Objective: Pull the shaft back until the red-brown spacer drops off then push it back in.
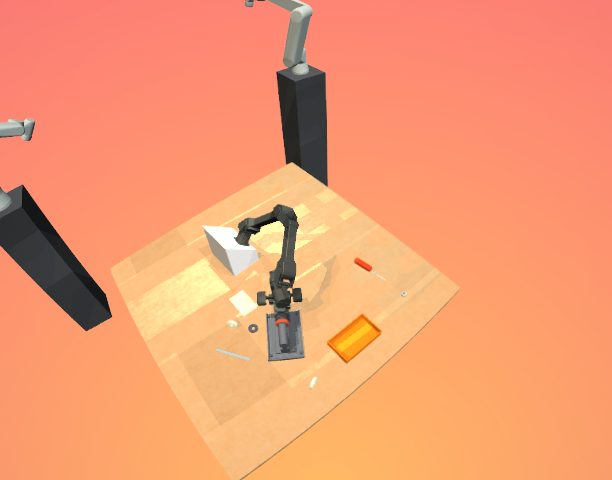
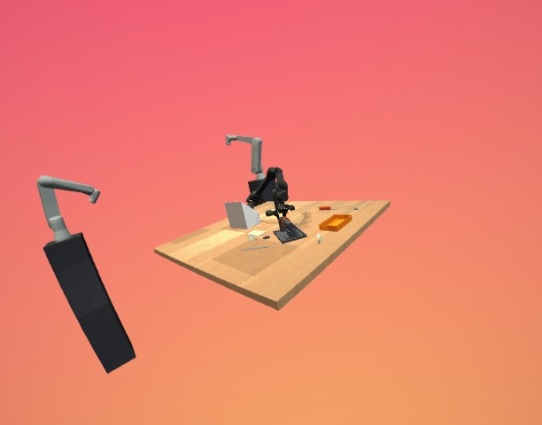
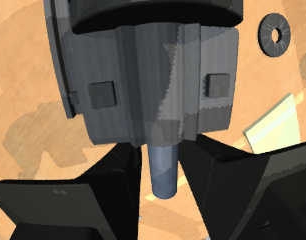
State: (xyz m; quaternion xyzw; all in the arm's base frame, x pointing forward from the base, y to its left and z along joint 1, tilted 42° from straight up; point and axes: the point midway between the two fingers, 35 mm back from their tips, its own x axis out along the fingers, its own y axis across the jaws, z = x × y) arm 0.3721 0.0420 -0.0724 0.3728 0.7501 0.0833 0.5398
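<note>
Now: gripper tip 6 cm short of the blue-grey shaft, 3 cm to the left of it and 3 cm below it. Also, from my gripper tip: red-brown spacer: 9 cm ahead, 5 cm to the right, 3 cm above; then grey support: 11 cm ahead, 6 cm to the right; then pale card: 14 cm behind, 12 cm to the right, 4 cm below.
</note>
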